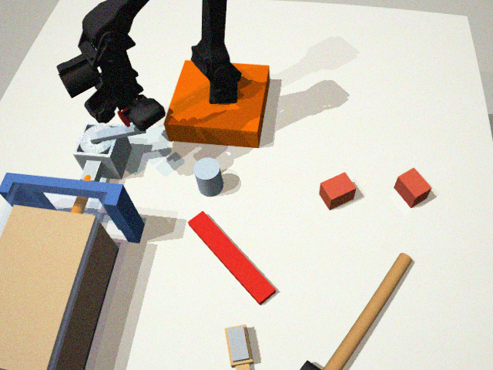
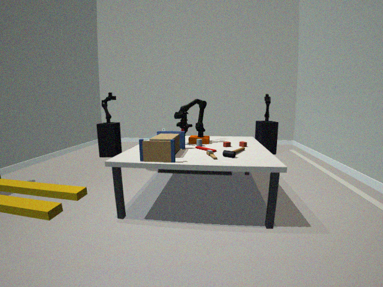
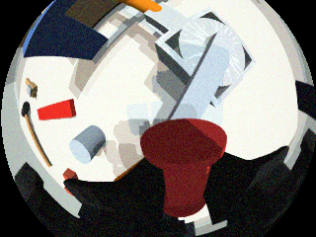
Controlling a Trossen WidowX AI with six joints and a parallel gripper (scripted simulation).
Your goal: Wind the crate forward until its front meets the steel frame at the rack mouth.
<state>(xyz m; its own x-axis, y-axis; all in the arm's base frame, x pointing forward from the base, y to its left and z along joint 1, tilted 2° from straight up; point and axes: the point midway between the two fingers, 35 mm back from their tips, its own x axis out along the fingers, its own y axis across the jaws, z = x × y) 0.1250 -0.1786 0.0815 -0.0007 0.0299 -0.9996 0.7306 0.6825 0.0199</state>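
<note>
The winch handle is 10 mm ahead of my gripper tip, 40 mm to the right of it and 10 mm below it. Also, from my gripper tip: red knob (20 mm above); flat red bar (260 mm ahead, 190 mm to the left, 110 mm below); grey winch (100 mm to the right, 80 mm below).
</note>
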